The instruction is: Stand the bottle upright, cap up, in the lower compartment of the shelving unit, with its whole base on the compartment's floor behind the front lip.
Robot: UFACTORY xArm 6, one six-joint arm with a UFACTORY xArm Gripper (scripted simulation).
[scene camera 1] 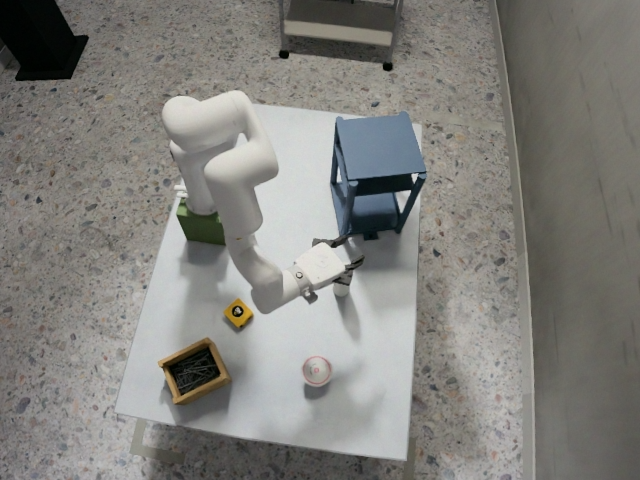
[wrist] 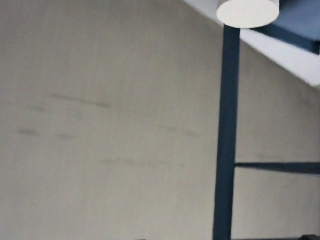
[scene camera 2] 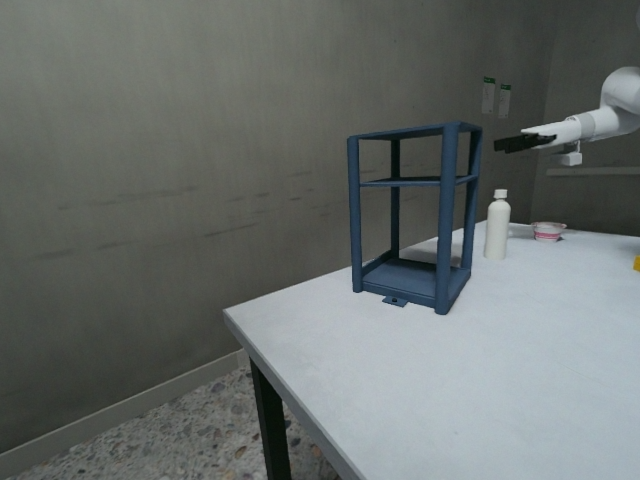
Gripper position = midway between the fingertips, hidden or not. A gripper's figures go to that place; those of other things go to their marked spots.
Labels:
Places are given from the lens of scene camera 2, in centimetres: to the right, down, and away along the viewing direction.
my gripper [scene camera 2: 499,147]: 50, -26, 79
white bottle [scene camera 2: 498,216]: 52, -7, 81
blue shelving unit [scene camera 2: 401,280]: 20, 10, 70
The marked spots on the blue shelving unit and the white bottle are 37 cm apart.

